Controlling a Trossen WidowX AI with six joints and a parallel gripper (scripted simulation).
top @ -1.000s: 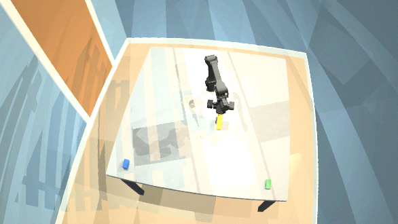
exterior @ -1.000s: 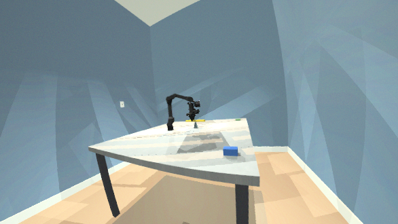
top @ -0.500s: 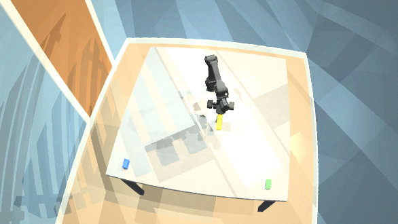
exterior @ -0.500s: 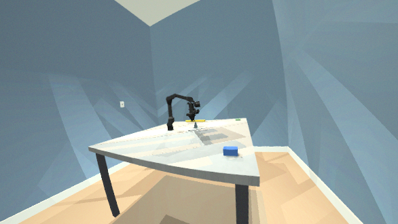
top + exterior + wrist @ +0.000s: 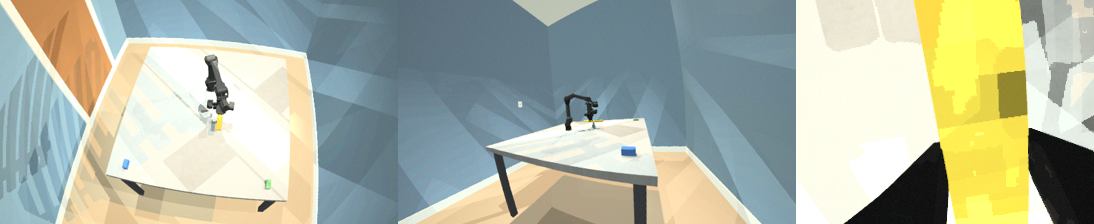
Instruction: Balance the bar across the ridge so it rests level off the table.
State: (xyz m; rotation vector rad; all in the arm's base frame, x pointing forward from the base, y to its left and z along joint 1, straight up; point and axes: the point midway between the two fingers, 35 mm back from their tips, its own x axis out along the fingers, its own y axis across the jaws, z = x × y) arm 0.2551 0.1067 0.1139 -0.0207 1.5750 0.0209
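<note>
The yellow bar lies 30 mm ahead of my gripper tip. The rest, counted from my gripper tip: green block (490 mm ahead, 390 mm to the left, 70 mm below); then blue block (490 mm ahead, 610 mm to the right, 60 mm below).
</note>
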